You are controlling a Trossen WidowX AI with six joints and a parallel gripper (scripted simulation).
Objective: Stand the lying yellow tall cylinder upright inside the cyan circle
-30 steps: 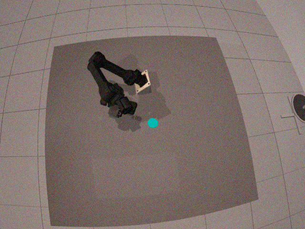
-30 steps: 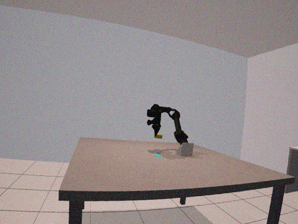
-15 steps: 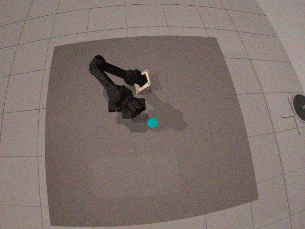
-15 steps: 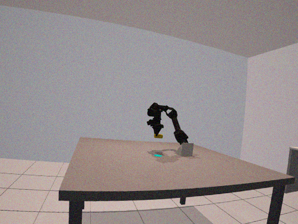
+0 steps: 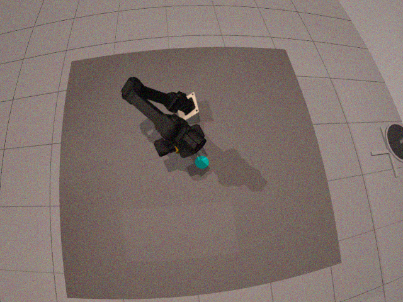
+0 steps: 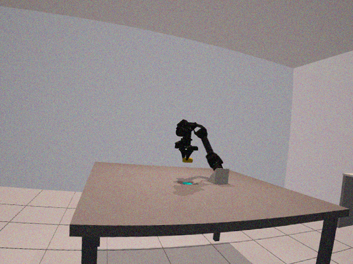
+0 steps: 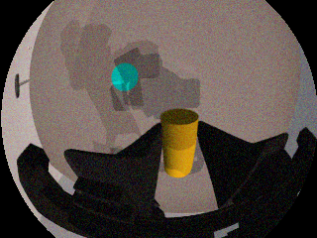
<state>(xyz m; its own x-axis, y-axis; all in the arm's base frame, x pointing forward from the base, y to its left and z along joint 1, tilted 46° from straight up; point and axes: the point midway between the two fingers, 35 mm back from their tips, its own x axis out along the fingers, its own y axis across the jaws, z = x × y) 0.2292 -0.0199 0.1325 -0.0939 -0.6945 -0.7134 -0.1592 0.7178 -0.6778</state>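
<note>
Now: gripper tip 2 cm past the yellow tall cylinder. From my gripper tip the other things lie so: cyan circle (3 cm ahead, 10 cm to the left, 14 cm below).
</note>
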